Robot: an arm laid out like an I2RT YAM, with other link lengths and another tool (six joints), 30 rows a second.
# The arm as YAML. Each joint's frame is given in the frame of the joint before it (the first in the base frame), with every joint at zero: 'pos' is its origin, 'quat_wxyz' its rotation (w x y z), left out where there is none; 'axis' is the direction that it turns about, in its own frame. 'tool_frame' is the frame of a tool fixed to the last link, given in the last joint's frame.
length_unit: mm
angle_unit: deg
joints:
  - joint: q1
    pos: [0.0, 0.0, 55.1]
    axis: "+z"
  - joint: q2
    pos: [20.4, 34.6, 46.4]
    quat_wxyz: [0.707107, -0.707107, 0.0, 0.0]
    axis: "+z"
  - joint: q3
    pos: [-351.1, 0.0, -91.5]
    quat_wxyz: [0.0, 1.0, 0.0, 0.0]
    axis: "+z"
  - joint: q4
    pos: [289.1, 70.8, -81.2]
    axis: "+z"
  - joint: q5
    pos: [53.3, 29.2, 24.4]
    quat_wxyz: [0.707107, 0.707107, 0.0, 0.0]
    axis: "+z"
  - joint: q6
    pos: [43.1, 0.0, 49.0]
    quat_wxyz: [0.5, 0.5, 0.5, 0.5]
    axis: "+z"
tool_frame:
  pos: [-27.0, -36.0, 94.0]
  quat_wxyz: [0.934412, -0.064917, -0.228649, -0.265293]
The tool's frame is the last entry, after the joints.
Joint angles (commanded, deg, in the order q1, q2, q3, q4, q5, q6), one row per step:
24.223 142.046 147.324 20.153 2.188 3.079
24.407 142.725 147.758 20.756 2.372 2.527
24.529 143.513 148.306 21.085 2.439 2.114
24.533 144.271 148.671 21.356 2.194 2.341
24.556 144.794 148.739 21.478 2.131 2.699
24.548 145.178 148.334 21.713 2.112 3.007
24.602 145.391 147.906 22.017 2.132 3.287
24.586 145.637 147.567 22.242 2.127 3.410
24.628 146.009 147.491 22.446 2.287 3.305
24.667 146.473 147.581 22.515 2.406 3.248
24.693 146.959 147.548 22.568 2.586 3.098
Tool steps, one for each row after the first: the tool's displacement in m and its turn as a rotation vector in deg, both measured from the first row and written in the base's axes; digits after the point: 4 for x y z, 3 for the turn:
0.0013 0.0031 -0.0037 -0.242 -0.478 -0.220
0.0035 0.0060 -0.0086 -0.524 -0.686 -0.338
0.0064 0.0079 -0.0146 -0.481 -0.544 -0.014
0.0091 0.0093 -0.0203 -0.344 -0.131 0.221
0.0124 0.0105 -0.0276 -0.322 0.474 0.363
0.0142 0.0119 -0.0327 -0.218 0.880 0.518
0.0163 0.0126 -0.0379 -0.265 1.249 0.557
0.0184 0.0138 -0.0428 -0.393 1.462 0.409
0.0206 0.0151 -0.0479 -0.523 1.741 0.316
0.0235 0.0164 -0.0544 -0.776 2.144 0.115

